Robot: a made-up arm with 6 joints.
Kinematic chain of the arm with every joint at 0, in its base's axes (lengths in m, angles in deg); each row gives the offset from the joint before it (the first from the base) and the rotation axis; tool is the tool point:
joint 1: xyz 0 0 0.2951 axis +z
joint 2: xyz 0 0 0 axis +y
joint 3: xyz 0 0 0.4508 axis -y
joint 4: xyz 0 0 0 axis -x
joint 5: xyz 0.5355 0 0 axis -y
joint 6: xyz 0 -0.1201 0 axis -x
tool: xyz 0 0 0
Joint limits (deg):
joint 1: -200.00..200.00
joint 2: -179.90..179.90
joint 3: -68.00..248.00
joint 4: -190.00..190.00
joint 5: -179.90..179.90
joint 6: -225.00..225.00
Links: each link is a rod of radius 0.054 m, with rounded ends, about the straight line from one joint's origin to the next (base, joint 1, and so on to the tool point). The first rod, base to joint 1, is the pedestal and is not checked.
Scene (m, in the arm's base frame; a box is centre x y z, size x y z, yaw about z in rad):
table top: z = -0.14
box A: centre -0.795 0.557 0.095 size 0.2 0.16 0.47 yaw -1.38
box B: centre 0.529 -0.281 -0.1 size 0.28 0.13 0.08 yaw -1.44
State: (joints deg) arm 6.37 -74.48 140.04 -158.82 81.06 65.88
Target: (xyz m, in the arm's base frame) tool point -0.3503 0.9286 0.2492
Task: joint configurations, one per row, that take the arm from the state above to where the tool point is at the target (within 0.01 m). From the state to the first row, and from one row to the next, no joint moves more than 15 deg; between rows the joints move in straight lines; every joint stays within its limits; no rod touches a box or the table.
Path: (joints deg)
1: -5.59 -65.89 139.51 -158.25 86.85 62.45
2: -17.55 -57.30 138.97 -157.68 92.63 59.01
3: -29.51 -48.70 138.44 -157.11 98.42 55.58
4: -35.22 -54.98 129.40 -148.06 92.68 59.68
5: -40.94 -61.26 120.36 -139.00 86.94 63.79
6: -52.18 -75.10 111.97 -143.60 84.00 64.84
7: -63.43 -88.94 103.57 -148.21 81.06 65.88

